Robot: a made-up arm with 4 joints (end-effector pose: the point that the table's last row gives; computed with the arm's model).
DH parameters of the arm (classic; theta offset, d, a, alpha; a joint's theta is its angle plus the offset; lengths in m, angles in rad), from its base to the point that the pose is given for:
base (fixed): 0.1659 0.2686 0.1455 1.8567
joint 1: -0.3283 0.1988 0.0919 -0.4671
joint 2: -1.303 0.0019 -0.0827 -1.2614
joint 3: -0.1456 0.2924 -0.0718 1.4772
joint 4: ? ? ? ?
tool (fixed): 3.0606 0.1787 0 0
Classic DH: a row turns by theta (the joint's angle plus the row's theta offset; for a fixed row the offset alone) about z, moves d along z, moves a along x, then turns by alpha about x.
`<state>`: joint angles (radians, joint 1 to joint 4).
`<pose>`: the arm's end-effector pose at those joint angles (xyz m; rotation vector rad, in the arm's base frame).
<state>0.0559 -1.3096 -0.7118 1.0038</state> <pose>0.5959 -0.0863 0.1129 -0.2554 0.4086 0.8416</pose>
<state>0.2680 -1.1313 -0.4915 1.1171</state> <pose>0.5894 -0.1543 0.2856 -0.1760 -0.1523 0.6559</pose>
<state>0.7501 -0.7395 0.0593 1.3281</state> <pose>0.3642 -0.3135 0.4763 0.0522 -1.4332 0.2529</pose>
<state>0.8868 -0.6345 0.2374 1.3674</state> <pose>0.2964 -0.3455 0.4700 0.1546 -1.7829 0.1367</pose>
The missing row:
joint 4: -1.3325 0.0611 -0.0425 1.1251
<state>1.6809 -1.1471 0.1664 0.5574</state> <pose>0.1671 -0.4500 0.5949 0.3754 -1.2560 -0.3814</pose>
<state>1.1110 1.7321 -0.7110 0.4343</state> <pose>-0.1169 -0.1288 0.0599 0.5109 2.9860 0.4908</pose>
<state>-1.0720 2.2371 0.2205 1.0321</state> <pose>0.1813 -0.4323 0.2670 1.2174 -2.2722 0.2567</pose>
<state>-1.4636 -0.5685 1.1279 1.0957</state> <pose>0.2783 -0.2980 -0.0507 0.3138 0.4461 -0.4180</pose>
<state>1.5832 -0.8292 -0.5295 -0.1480</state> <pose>0.2445 -0.3178 0.7622 -0.1094 -0.5739 -0.6277</pose>
